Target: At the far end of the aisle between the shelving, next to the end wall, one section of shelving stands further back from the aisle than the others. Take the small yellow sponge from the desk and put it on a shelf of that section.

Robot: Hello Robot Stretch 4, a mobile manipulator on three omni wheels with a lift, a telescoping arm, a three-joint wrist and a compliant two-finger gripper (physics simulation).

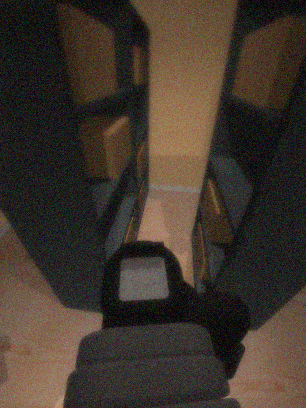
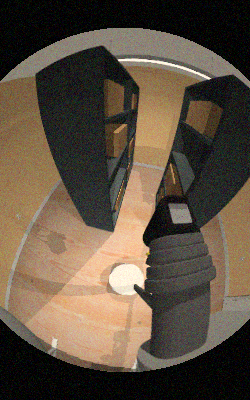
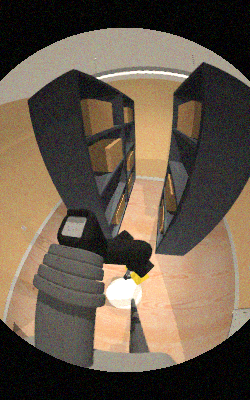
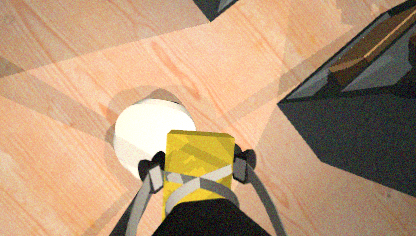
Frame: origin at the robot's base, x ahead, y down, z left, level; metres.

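Seen in the pictures: gripper, fingertip midpoint: (image 4: 196, 159); robot's base, origin of the base link: (image 2: 125, 278) (image 3: 124, 292) (image 4: 160, 136).
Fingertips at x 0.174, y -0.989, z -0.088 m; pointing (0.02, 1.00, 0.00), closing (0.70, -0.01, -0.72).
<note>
Offsets run from my fingertips to a thing's top centre. "*": to the spot under its first point.
My gripper (image 4: 196, 159) is shut on the small yellow sponge {dx -0.013, dy -0.050, dz -0.011 m} (image 4: 200, 147) (image 3: 141, 278), a finger on each side, above the floor. Left shelving (image 1: 35, 145) (image 2: 70, 140) (image 3: 55, 130) and right shelving (image 1: 287, 200) (image 2: 215, 185) (image 3: 215, 165) (image 4: 360, 135) are dark and stand either side of a narrow aisle, their near end panels facing me. The end wall (image 1: 185, 100) (image 2: 157, 115) (image 3: 152, 125) closes the aisle. Which section stands further back cannot be told; the far sections are largely hidden. The desk does not show.
Brown boxes {* dx +0.929, dy -0.173, dz +0.267 m} (image 1: 105, 147) (image 3: 105, 155) stand on the left shelves, and others (image 1: 217, 215) (image 3: 190, 119) on the right shelves. A white round object (image 2: 126, 279) (image 3: 120, 294) (image 4: 145, 125) is low beneath the gripper. The near corners of both shelvings flank the aisle mouth.
</note>
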